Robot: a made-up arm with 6 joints.
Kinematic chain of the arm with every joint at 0, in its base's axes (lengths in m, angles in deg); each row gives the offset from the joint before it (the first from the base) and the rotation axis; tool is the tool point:
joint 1: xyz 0 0 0.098 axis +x
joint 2: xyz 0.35 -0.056 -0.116 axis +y
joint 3: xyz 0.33 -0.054 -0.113 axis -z
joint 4: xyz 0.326 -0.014 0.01 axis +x
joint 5: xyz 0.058 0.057 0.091 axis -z
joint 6: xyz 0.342 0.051 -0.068 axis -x
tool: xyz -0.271 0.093 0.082
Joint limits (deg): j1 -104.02..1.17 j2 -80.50..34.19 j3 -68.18..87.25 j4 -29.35..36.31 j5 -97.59..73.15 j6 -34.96..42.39
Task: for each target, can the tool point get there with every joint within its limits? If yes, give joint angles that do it. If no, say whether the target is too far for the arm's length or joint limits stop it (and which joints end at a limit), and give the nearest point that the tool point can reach.
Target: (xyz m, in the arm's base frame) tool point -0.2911 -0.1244 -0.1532
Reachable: no: joint limits stop it (at a limit: joint 1, joint 2, joint 3, joint 4) | nearest point 0.3157 0.1587 -0.2110 | short by 0.672 m
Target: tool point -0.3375 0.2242 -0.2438
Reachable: no: joint limits stop it (at a limit: joint 2, joint 3, joint 4) | nearest point 0.3027 0.2166 -0.2323 | short by 0.640 m
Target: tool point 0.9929 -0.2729 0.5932
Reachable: yes | joints -44.18 -28.40 58.68 -17.97 57.02 16.74
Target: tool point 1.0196 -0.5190 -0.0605
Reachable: yes | joints -16.37 18.37 53.74 0.99 28.54 -28.11
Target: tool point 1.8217 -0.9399 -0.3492
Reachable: no: too far | nearest point 1.1311 -0.5516 -0.1644 | short by 0.814 m
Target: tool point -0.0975 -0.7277 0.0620
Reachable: no: joint limits stop it (at a limit: joint 1, joint 2, joint 3, joint 4, joint 6) | nearest point 0.3512 -0.6065 0.2791 | short by 0.513 m
